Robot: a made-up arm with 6 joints. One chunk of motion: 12 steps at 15 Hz.
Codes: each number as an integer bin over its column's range. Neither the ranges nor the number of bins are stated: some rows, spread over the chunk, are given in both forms.
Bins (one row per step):
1: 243 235 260 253 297 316
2: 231 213 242 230 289 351
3: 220 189 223 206 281 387
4: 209 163 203 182 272 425
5: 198 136 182 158 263 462
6: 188 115 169 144 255 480
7: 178 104 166 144 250 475
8: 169 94 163 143 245 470
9: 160 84 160 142 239 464
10: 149 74 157 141 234 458
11: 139 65 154 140 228 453
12: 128 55 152 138 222 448
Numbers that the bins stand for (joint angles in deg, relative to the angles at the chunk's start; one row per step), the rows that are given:
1: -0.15 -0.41 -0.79 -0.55 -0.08 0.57
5: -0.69 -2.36 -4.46 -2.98 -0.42 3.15
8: -1.03 -3.18 -5.36 -3.36 -0.60 3.29
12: -1.51 -3.95 -5.88 -3.49 -0.83 2.91
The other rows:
2: -0.30 -0.84 -1.64 -1.14 -0.16 1.19
3: -0.43 -1.31 -2.53 -1.75 -0.24 1.83
4: -0.56 -1.82 -3.48 -2.37 -0.33 2.50
6: -0.80 -2.77 -5.08 -3.34 -0.50 3.47
7: -0.92 -2.98 -5.22 -3.34 -0.55 3.38
9: -1.14 -3.38 -5.50 -3.39 -0.66 3.19
10: -1.27 -3.57 -5.64 -3.41 -0.71 3.08
11: -1.38 -3.75 -5.78 -3.44 -0.77 2.99

